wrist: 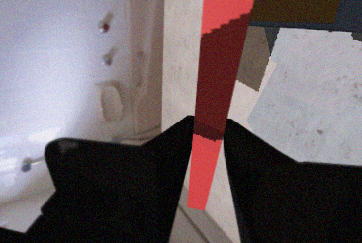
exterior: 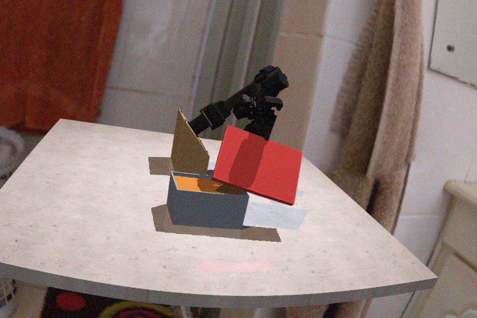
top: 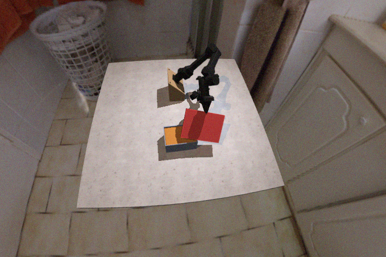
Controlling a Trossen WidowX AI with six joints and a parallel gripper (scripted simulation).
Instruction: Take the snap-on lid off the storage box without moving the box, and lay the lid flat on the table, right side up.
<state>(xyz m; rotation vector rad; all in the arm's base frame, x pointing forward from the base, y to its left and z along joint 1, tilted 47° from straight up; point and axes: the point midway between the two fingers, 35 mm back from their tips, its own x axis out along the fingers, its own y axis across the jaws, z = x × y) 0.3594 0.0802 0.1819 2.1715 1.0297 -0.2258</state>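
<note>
My gripper tip is now 6 cm short of the red lid, 2 cm to the left of it and 5 cm above it. The rest, counted from my gripper tip: blue-grey storage box: 8 cm ahead, 15 cm to the right, 18 cm below.
</note>
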